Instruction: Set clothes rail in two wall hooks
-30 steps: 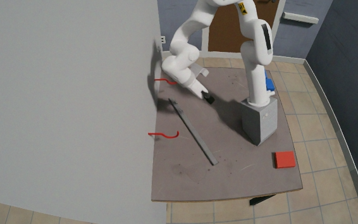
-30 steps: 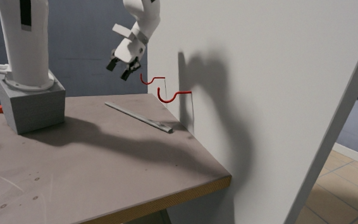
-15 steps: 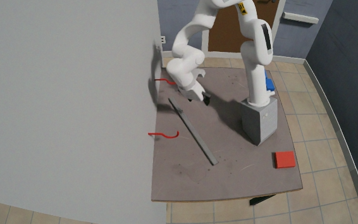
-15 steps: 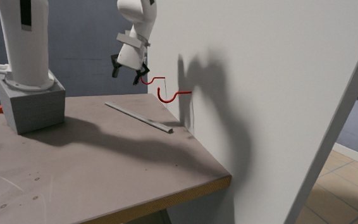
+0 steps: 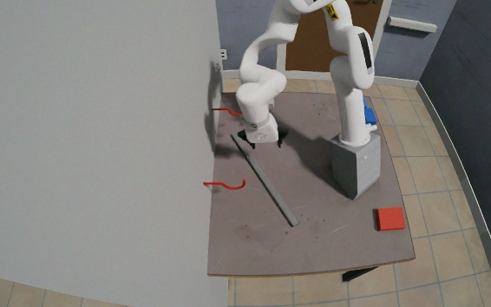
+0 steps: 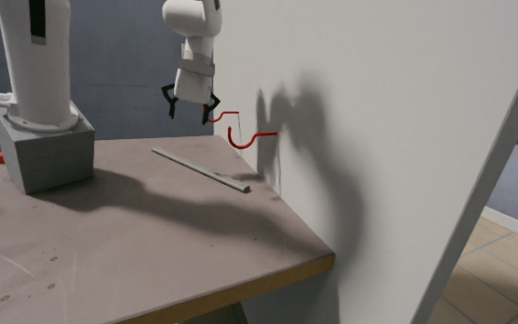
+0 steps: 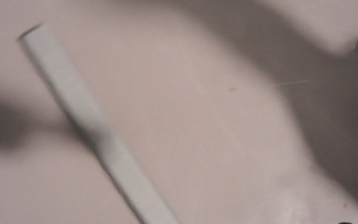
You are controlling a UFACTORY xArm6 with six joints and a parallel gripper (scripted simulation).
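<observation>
My gripper is now 170 mm above the clothes rail, 30 mm to the right of it and 20 mm short of it. From my hand the other things lie so: blue object 580 mm behind, 180 mm to the right, 160 mm below; white wall panel 250 mm above, 230 mm ahead, 60 mm to the right; red block 460 mm behind, 350 mm to the left, 160 mm below.
</observation>
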